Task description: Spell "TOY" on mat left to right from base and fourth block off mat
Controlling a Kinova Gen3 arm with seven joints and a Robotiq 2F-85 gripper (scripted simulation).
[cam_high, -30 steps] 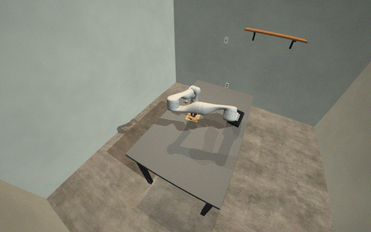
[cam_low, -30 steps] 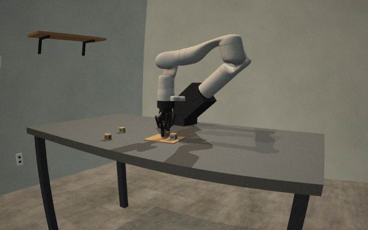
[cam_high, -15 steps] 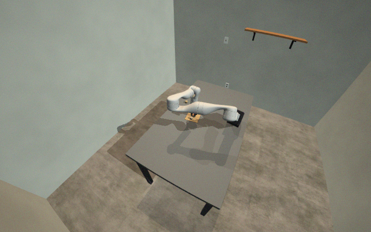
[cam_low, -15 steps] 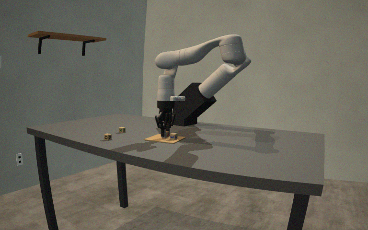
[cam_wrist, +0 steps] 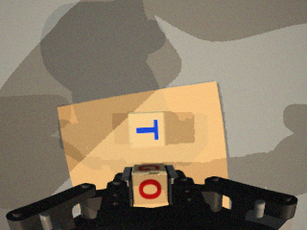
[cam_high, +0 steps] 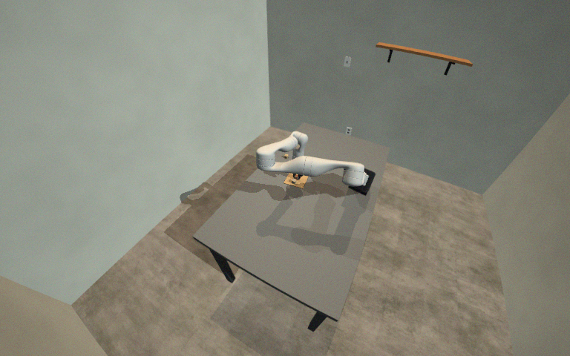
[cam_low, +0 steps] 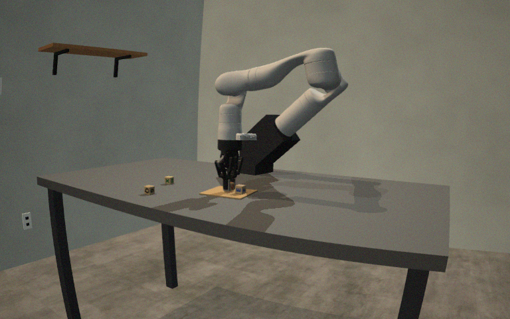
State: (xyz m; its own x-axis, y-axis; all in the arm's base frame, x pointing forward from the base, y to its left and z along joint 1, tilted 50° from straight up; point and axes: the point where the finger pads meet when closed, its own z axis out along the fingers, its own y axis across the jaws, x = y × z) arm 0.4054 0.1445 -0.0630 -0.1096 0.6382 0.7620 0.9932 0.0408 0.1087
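Right now my hand is 1 cm above the block. Also, from my hand: tan mat (3 cm below).
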